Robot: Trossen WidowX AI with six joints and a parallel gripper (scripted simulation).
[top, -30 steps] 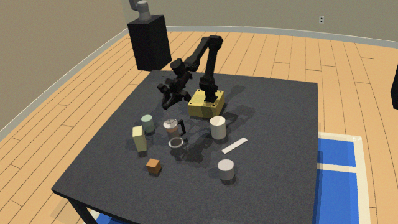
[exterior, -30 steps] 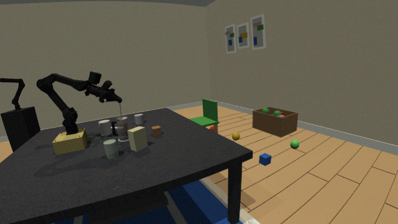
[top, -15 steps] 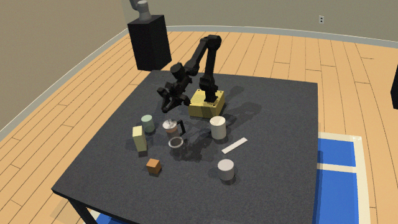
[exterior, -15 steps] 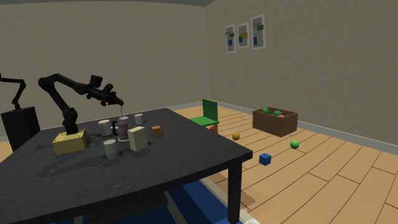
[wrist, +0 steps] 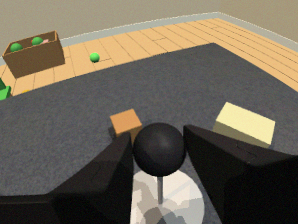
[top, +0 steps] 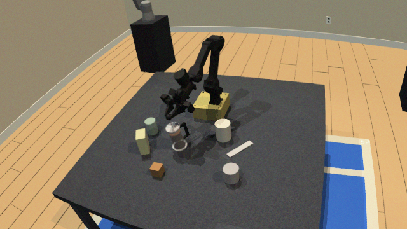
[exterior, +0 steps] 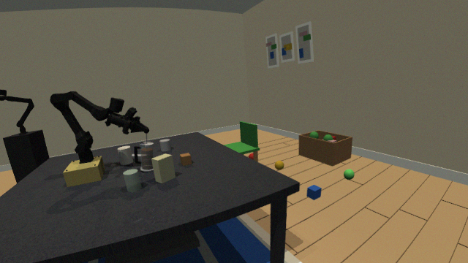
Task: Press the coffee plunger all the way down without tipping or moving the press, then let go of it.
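Right now my gripper tip is 110 mm above the glass coffee press, 40 mm past it and 10 mm to the right of it. From my gripper tip the other things lie so: grey cylinder 350 mm to the left, 180 mm below, 80 mm ahead; pale green cylinder 210 mm to the right, 180 mm below, 90 mm behind; cream box 160 mm to the right, 160 mm below, 60 mm ahead.
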